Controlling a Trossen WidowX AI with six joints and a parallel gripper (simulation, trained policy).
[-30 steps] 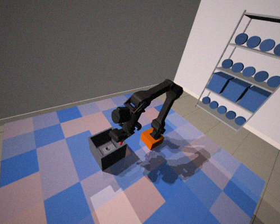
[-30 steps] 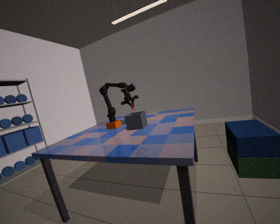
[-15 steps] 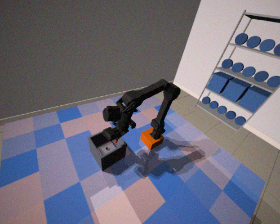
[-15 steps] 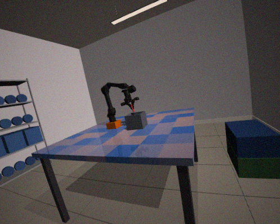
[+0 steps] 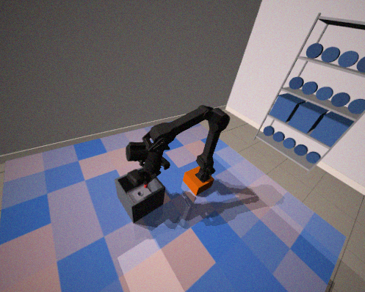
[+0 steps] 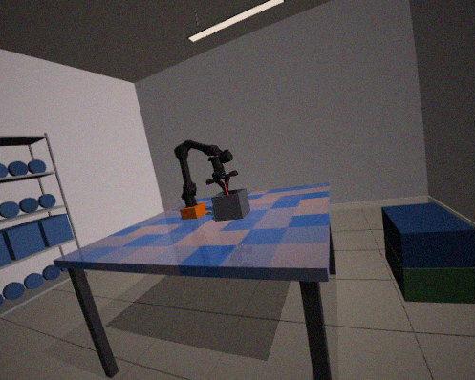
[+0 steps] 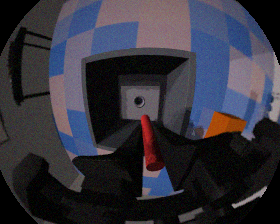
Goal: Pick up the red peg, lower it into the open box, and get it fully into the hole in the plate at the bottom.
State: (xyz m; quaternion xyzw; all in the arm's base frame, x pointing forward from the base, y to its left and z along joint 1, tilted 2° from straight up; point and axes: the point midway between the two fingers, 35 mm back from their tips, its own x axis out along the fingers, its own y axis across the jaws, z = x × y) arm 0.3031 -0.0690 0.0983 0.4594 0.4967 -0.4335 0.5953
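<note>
My gripper tip is now 2 cm below the red peg.
</note>
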